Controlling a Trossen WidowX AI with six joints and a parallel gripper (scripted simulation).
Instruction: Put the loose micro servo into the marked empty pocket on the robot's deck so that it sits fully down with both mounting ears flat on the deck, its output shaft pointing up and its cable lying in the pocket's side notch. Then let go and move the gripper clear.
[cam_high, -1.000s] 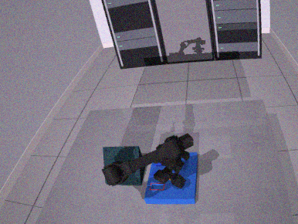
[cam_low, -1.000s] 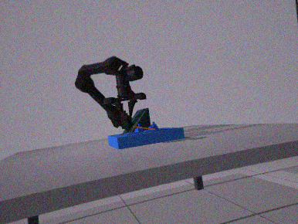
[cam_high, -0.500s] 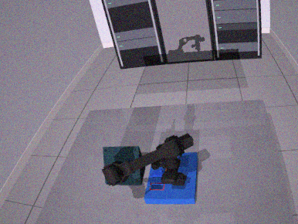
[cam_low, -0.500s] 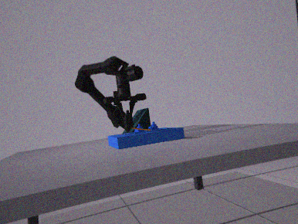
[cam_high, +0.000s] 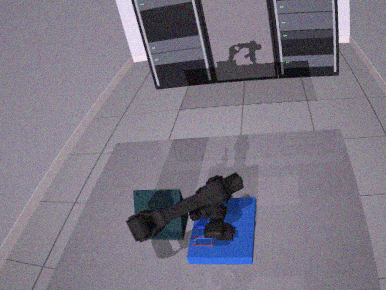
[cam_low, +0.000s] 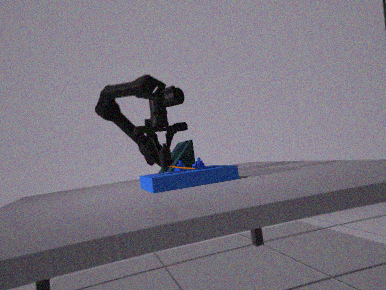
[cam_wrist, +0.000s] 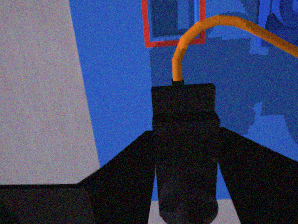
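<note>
Right now the blue deck is 100 mm below my gripper tip, 80 mm to the left of it and 30 mm ahead of it.
</note>
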